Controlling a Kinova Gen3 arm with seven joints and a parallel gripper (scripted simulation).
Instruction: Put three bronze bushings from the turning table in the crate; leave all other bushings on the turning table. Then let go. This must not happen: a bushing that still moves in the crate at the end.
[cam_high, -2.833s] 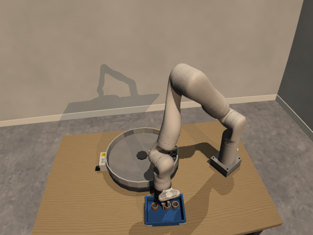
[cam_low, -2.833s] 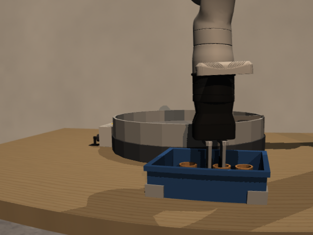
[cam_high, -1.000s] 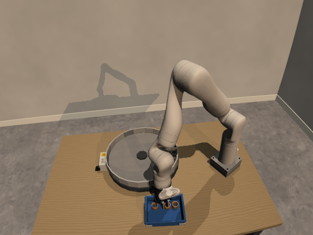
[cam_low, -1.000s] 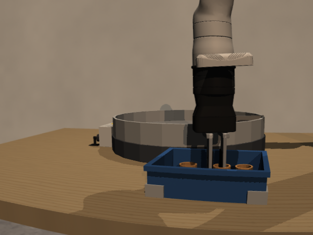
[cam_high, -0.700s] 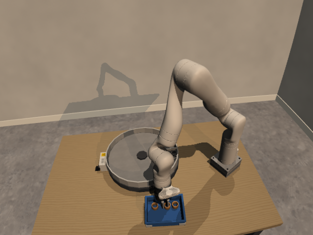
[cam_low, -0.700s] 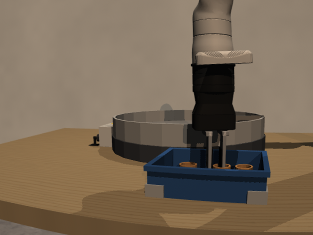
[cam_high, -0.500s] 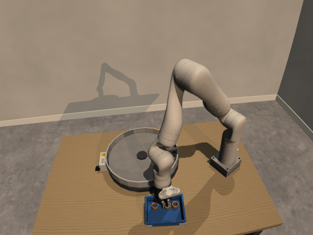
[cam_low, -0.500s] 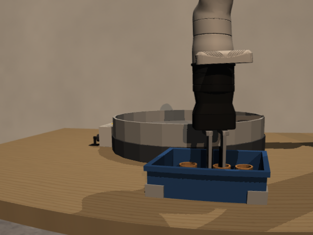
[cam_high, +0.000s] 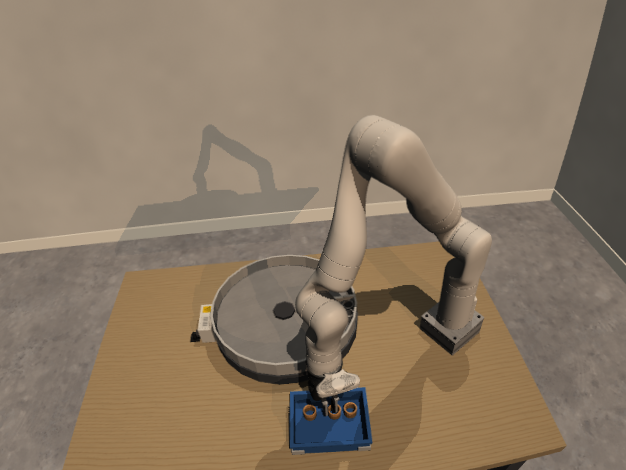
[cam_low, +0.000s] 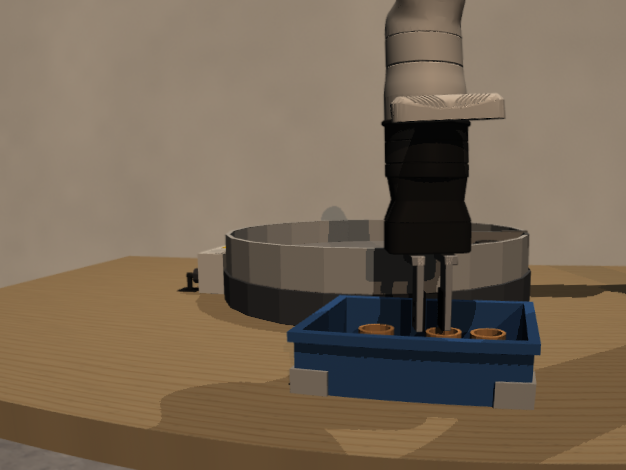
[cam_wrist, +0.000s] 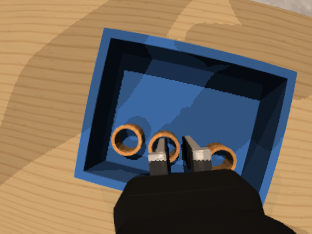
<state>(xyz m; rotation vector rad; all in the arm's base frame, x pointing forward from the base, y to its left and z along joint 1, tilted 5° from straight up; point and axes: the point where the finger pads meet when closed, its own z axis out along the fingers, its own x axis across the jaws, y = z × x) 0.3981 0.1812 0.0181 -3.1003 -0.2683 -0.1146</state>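
The blue crate lies 30 mm below my hand, 20 mm to the left of it and 10 mm ahead of it. Also, from my hand: round grey turning table 330 mm to the right, 70 mm ahead.
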